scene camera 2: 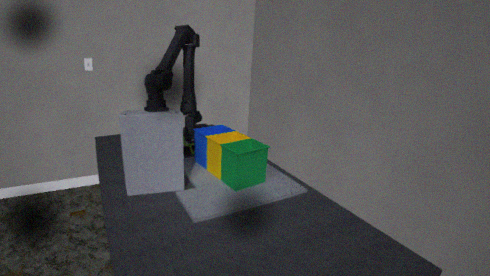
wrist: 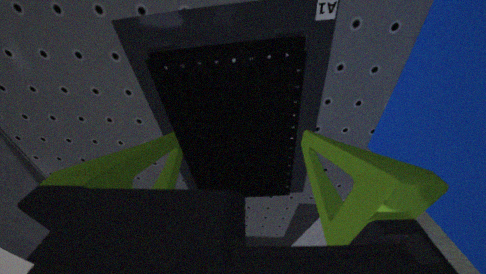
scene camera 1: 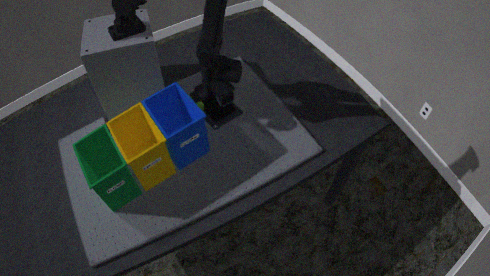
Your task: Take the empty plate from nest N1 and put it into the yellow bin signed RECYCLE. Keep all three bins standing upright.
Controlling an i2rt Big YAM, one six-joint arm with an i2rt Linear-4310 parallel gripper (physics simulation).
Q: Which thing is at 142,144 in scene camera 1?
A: A yellow bin.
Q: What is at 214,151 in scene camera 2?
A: A yellow bin.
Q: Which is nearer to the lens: the black plate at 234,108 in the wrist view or the blue bin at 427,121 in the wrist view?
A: The black plate.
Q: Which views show the green bin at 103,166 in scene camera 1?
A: Scene camera 2 and scene camera 1 only.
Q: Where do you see a green bin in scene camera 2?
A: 243,164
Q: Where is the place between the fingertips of my gripper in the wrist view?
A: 243,136
